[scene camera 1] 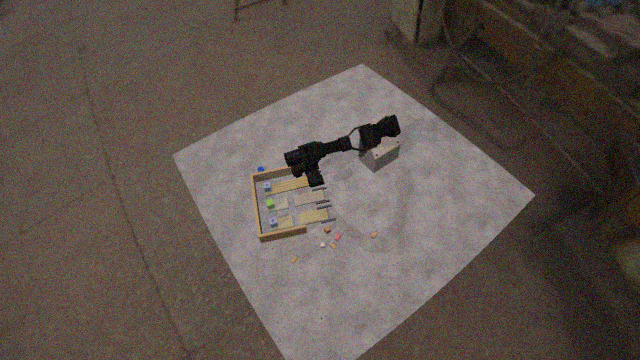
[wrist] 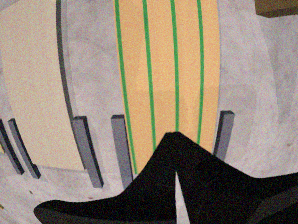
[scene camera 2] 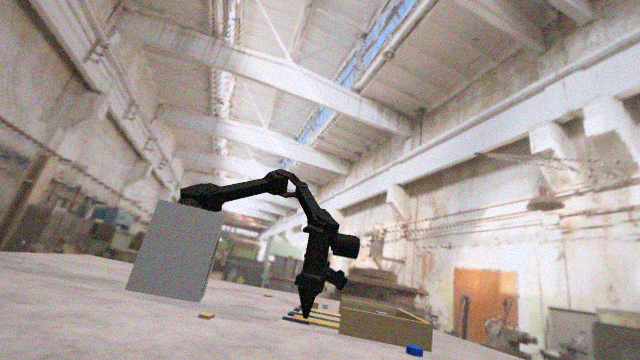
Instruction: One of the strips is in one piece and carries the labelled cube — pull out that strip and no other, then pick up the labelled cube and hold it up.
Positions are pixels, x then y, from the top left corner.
Labels:
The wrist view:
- my gripper: 172, 138
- strip: 169, 65
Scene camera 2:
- my gripper: 305, 318
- wooden tray: 369, 319

